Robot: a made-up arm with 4 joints.
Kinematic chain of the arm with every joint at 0, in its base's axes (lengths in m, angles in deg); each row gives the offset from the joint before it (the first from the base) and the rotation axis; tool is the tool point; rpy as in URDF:
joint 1: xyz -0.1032 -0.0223 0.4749 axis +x
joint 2: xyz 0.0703 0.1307 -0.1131 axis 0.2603 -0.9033 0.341
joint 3: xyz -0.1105 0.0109 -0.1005 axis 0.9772 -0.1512 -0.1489
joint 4: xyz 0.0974 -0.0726 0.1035 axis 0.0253 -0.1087 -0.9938
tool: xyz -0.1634 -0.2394 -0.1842 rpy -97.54 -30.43 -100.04
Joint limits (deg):
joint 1: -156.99..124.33
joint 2: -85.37..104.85
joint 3: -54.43..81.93
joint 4: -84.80..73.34
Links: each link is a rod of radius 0.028 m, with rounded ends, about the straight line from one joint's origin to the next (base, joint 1, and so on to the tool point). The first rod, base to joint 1, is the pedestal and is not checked.
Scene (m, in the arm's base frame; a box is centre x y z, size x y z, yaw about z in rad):
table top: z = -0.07
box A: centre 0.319 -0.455 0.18 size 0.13 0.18 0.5 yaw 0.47
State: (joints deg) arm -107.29 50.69 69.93 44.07
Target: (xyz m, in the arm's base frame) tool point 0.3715 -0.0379 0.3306
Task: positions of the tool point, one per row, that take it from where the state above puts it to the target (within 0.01 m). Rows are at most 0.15 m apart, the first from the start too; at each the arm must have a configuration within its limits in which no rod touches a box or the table.
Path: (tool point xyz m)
1: 0.0374 -0.5783 0.4490
2: 0.1358 -0.5636 0.5220
3: 0.2302 -0.5129 0.5768
4: 0.3109 -0.4345 0.6050
5: 0.3788 -0.3575 0.5287
6: 0.4134 -0.2589 0.4513
7: 0.4107 -0.1483 0.3830
8: 0.3715 -0.0379 0.3306

